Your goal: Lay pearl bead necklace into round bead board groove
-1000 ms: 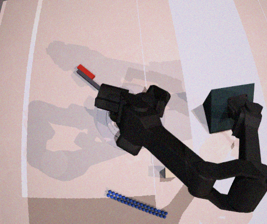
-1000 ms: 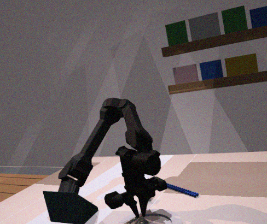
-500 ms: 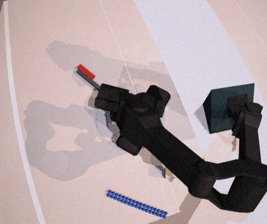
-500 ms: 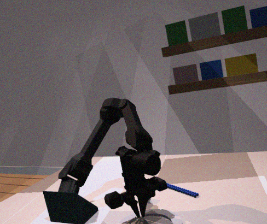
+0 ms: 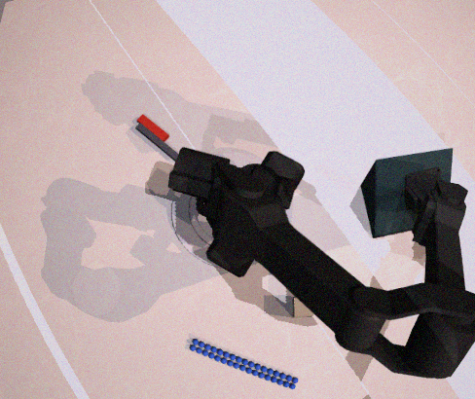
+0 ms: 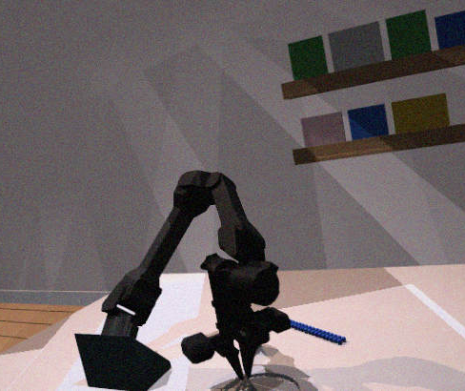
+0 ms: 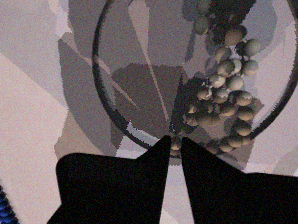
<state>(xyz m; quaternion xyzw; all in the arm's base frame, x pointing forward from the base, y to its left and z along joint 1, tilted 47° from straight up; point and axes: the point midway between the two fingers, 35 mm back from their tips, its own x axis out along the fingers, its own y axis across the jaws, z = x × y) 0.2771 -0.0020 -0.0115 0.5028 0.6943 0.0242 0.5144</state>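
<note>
My gripper tip is now 40 mm short of the round bead board, 40 mm to the left of it and 10 mm above it. Round my gripper tip: small beige cube: 40 mm behind, 150 mm to the left; then grey block: 140 mm ahead, 210 mm to the right, 10 mm below.
</note>
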